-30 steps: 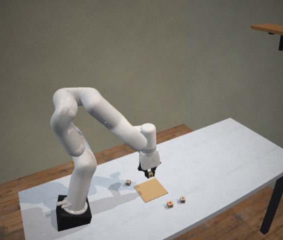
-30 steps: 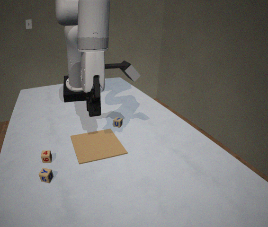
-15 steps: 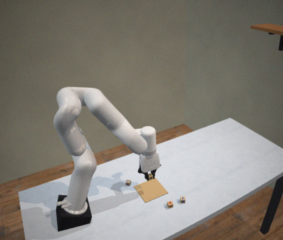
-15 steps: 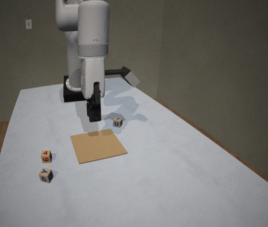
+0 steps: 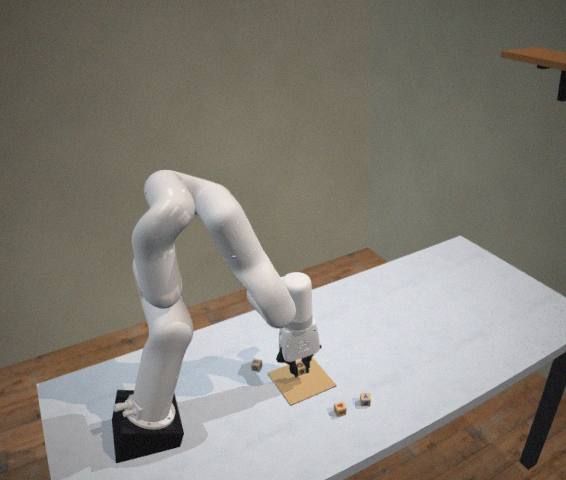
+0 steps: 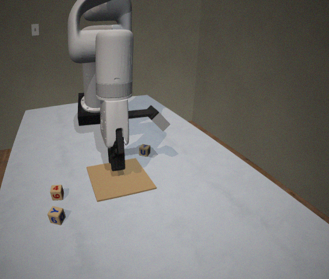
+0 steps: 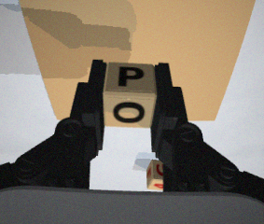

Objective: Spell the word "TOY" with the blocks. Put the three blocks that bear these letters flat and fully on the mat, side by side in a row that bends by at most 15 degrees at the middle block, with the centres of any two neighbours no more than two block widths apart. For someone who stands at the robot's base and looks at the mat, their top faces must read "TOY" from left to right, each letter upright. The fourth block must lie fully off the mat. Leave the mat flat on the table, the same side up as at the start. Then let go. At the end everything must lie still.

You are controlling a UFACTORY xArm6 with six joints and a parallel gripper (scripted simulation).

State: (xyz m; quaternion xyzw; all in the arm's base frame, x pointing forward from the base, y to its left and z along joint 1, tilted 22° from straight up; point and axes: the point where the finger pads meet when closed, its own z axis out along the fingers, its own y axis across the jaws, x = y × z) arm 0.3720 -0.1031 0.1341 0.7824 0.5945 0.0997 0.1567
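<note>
My gripper is now 50 mm above the tan mat. From my hand the other things lie so: Y block: 70 mm ahead, 180 mm to the right, 40 mm below.
</note>
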